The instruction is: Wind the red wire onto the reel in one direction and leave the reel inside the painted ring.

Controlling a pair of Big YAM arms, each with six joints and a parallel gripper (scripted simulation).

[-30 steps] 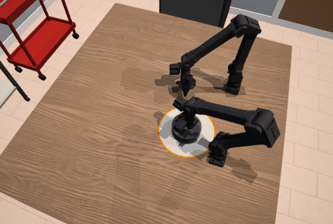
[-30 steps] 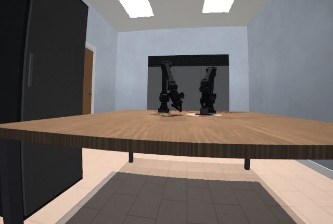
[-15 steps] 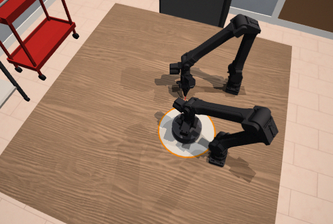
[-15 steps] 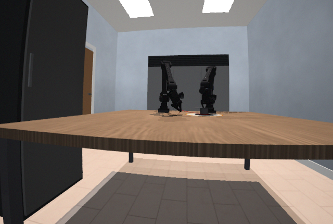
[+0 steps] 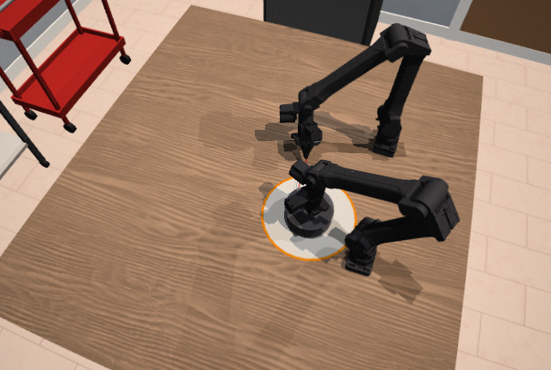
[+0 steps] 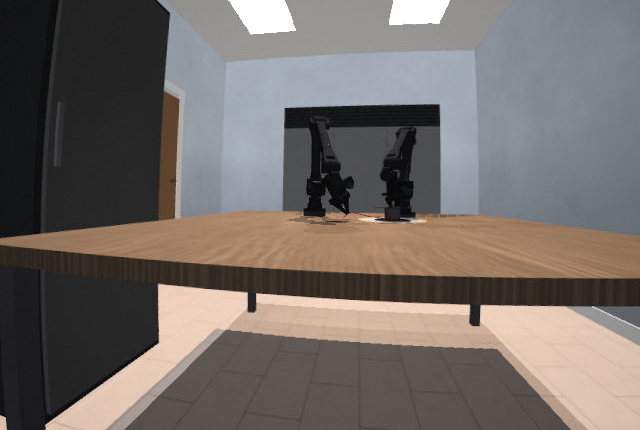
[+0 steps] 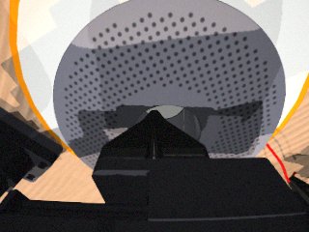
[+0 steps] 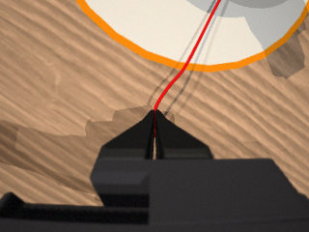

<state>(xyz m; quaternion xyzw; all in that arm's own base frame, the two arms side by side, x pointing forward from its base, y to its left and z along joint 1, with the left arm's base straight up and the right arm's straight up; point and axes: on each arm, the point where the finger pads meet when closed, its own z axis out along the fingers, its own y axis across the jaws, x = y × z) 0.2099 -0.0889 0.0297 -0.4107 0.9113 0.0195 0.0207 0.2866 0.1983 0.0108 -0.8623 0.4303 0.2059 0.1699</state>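
The dark grey reel lies 1 cm ahead of my left hand, 1 cm to the right of it and 1 cm below it. The rest, counted from my left hand: orange painted ring: 1 cm to the right, 4 cm below.
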